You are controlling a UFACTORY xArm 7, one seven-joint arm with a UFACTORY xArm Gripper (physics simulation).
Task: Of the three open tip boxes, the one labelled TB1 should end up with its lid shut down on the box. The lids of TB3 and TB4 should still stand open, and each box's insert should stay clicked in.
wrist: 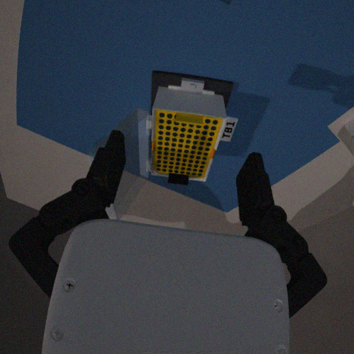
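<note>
The tip box TB1 [190,102] stands on the blue mat [100,60] in the upper middle, its label "TB1" on a white tag at its right side. Its yellow insert [185,145] with rows of dark holes lies in the box top. Its clear lid [131,155] stands open at the box's left side, hinged along that edge, and reaches behind the left finger. My gripper [184,154] is wide open with nothing between the fingers; it hangs above the box and lid, with the fingertips left and right of the box. TB3 and TB4 do not show.
A dark plate [163,80] shows at the box's far end, and a black tab [178,179] at its near end. A pale object [345,124] is partly in view at the right edge. The mat's near corner lies in front of the box, with beige table around it.
</note>
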